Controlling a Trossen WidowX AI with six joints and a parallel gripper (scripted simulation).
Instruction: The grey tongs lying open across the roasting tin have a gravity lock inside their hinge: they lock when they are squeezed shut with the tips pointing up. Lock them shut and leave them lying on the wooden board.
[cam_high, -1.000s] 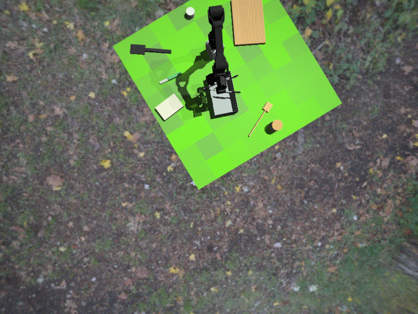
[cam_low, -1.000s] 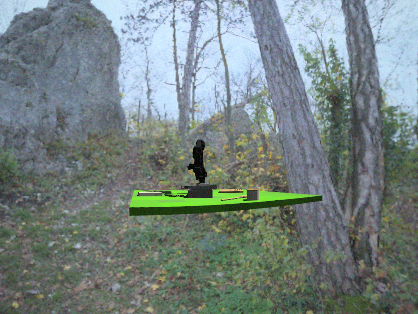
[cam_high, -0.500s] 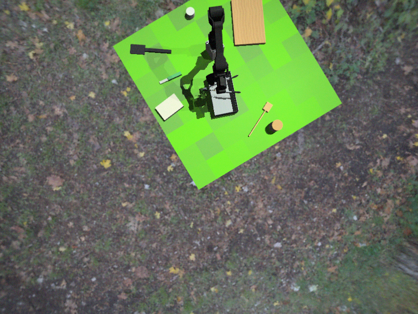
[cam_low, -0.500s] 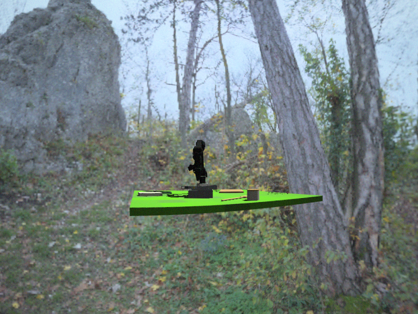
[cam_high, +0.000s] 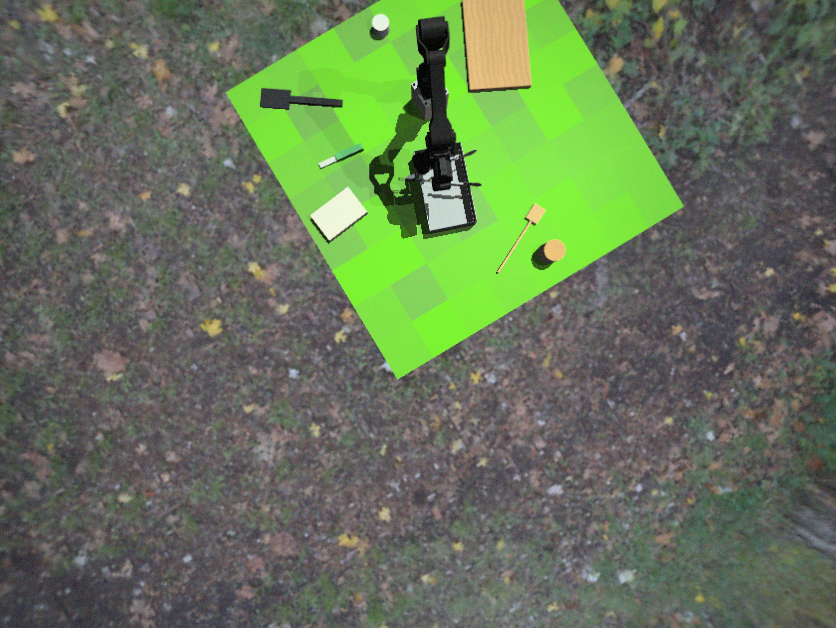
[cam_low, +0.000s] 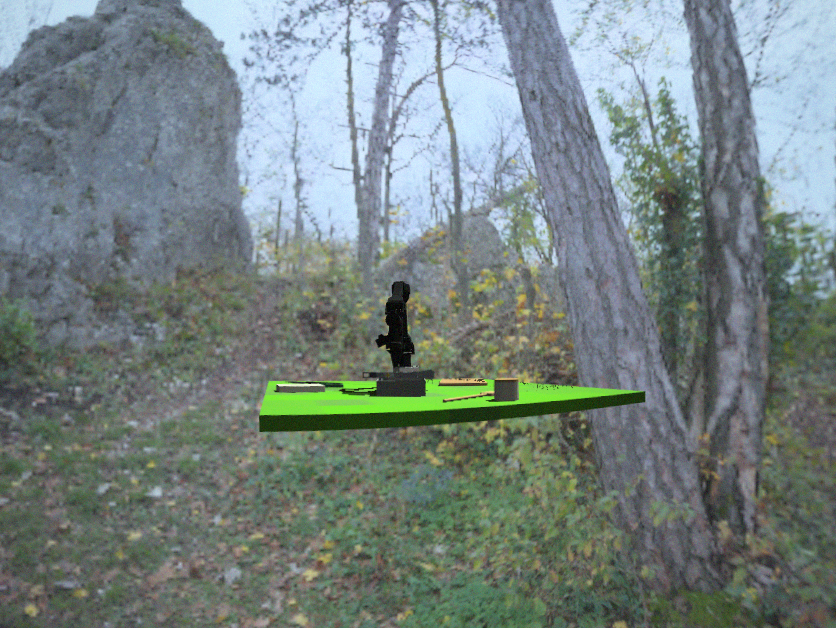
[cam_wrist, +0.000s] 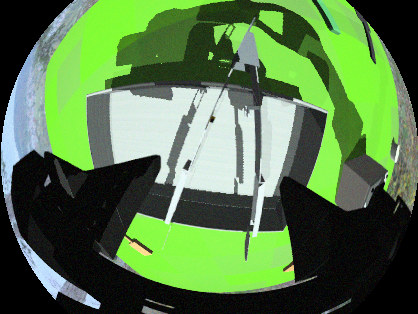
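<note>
My gripper tip is 50 mm short of the roasting tin, 20 mm to the right of it and 70 mm above it. From my gripper tip the other things lie so: wooden board (400 mm behind, 440 mm to the left, 90 mm below); cream block (30 mm behind, 390 mm to the right, 90 mm below); black spatula (510 mm behind, 370 mm to the right, 100 mm below).
</note>
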